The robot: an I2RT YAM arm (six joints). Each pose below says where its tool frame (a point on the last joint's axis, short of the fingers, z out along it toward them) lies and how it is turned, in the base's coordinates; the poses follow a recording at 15 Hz.
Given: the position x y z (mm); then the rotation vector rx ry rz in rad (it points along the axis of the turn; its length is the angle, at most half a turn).
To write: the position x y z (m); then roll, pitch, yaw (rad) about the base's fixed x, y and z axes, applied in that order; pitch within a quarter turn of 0, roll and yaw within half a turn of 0. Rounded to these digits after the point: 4 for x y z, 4 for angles.
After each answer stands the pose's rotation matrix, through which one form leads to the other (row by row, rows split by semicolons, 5 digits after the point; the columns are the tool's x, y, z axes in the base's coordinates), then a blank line. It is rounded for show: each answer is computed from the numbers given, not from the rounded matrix.
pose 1, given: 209.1, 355.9, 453.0, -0.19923, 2.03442, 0.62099
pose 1, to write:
0.2091, 0.3559, 0.4530, 2.4354, 1.0077, 2.9359
-0.52256 -0.38180 0.76233; 0.10901 0.85687 0.50387; -0.84560 0.34641 -0.40615

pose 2, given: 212.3, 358.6, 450.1, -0.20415, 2.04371, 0.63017
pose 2, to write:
0.2123, 0.3586, 0.4501, 2.4361, 0.9974, 2.9450
-0.53204 -0.38549 0.75387; 0.10599 0.85302 0.51099; -0.84006 0.35177 -0.41299

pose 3, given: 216.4, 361.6, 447.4, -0.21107, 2.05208, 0.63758
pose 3, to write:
0.2164, 0.3616, 0.4474, 2.4391, 0.9890, 2.9565
-0.54016 -0.39010 0.74568; 0.10116 0.84955 0.51772; -0.83546 0.35508 -0.41943

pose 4, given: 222.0, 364.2, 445.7, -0.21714, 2.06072, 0.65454
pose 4, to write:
0.2220, 0.3642, 0.4457, 2.4311, 0.9766, 2.9624
-0.55086 -0.39665 0.73432; 0.09977 0.84224 0.52980; -0.82861 0.36511 -0.42438

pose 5, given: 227.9, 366.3, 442.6, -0.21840, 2.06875, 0.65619
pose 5, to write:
0.2279, 0.3663, 0.4426, 2.4363, 0.9693, 2.9692
-0.55750 -0.39588 0.72971; 0.09709 0.84185 0.53090; -0.82448 0.36683 -0.43089

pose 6, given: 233.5, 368.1, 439.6, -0.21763, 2.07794, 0.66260
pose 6, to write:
0.2335, 0.3681, 0.4396, 2.4359, 0.9588, 2.9720
-0.56630 -0.39475 0.72351; 0.09695 0.83984 0.53410; -0.81848 0.37261 -0.43733

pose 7, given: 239.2, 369.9, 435.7, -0.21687, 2.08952, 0.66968
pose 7, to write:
0.2392, 0.3699, 0.4357, 2.4366, 0.9459, 2.9763
-0.57705 -0.39311 0.71587; 0.09625 0.83769 0.53759; -0.81102 0.37912 -0.44556

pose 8, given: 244.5, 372.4, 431.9, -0.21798, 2.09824, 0.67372
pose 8, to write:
0.2445, 0.3724, 0.4319, 2.4393, 0.9370, 2.9820
-0.58466 -0.39259 0.70996; 0.09411 0.83639 0.54000; -0.80580 0.38253 -0.45206

